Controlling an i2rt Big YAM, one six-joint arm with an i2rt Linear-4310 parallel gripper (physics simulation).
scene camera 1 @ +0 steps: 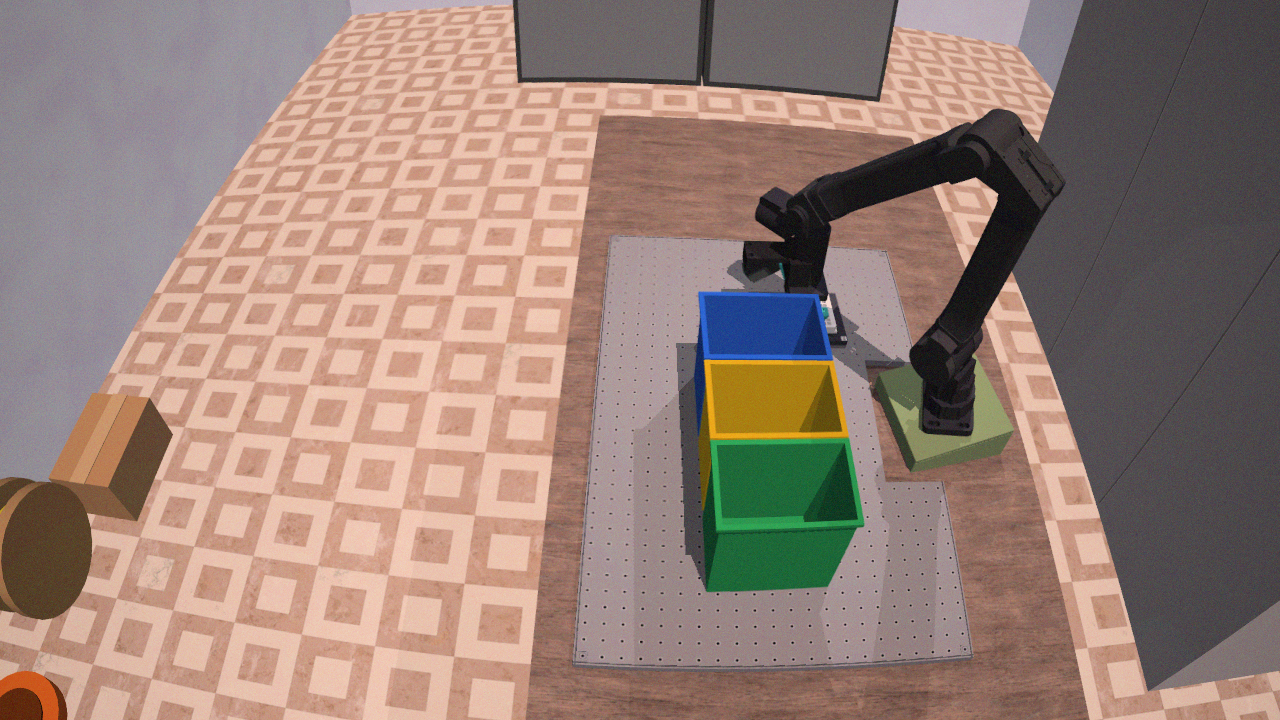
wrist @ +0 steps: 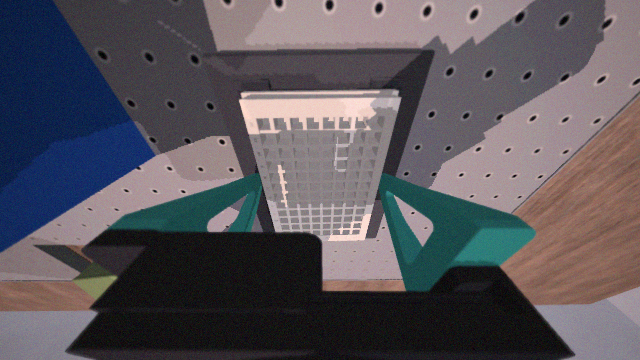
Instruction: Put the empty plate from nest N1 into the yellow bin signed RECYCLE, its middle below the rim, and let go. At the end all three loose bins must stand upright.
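Places are measured from the arm's base along level axes (x ahead, y left, z up), in metres.
Pixels of known places: gripper, fingertip midpoint: (wrist: 320, 180); arm's base, origin of the base link: (scene camera 1: 947, 404).
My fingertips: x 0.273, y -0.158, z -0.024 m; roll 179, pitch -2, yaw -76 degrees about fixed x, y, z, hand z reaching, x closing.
For each thing: its top centre in the pictures, then the offset to it from my fingertips. "pt": a spot on its surface instead. Level surfaces: height alone.
- white plate, middle of its top: (wrist: 321, 191) dx -0.001, dy -0.001, dz +0.013 m
- dark nest, middle of its top: (wrist: 321, 182) dx -0.001, dy -0.001, dz +0.002 m
- nest's edge, surface spot: (scene camera 1: 839, 340) pt dx -0.080, dy +0.039, dz -0.002 m
- yellow bin, middle of its top: (scene camera 1: 775, 397) dx +0.018, dy +0.336, dz +0.167 m
- blue bin, middle of its top: (scene camera 1: 764, 324) dx +0.051, dy +0.208, dz +0.167 m
- green bin, middle of its top: (scene camera 1: 787, 482) dx -0.015, dy +0.465, dz +0.167 m
- perforated grey board, its level: dz -0.013 m
- brown wooden surface, its level: dz -0.026 m
The white plate (wrist: 320, 165) with its grid of square wells sits in the dark nest (wrist: 320, 67) in the wrist view. In the scene view a small part of the plate (scene camera 1: 829, 324) shows behind the blue bin, on the nest's edge (scene camera 1: 839, 340). My gripper (wrist: 320, 180) is open, with one teal finger along each long side of the plate; whether they touch it I cannot tell. The yellow bin (scene camera 1: 771, 398) stands upright between the blue bin (scene camera 1: 760, 324) (wrist: 55, 125) and the green bin (scene camera 1: 778, 559), both upright. No sign or nest label can be read.
The bins stand in a row on the perforated grey board (scene camera 1: 644, 555) (wrist: 320, 25). The blue bin is close beside the nest. The arm's green base block (scene camera 1: 962, 447) is right of the bins. The board lies on a brown wooden surface (scene camera 1: 680, 170) (wrist: 590, 200).
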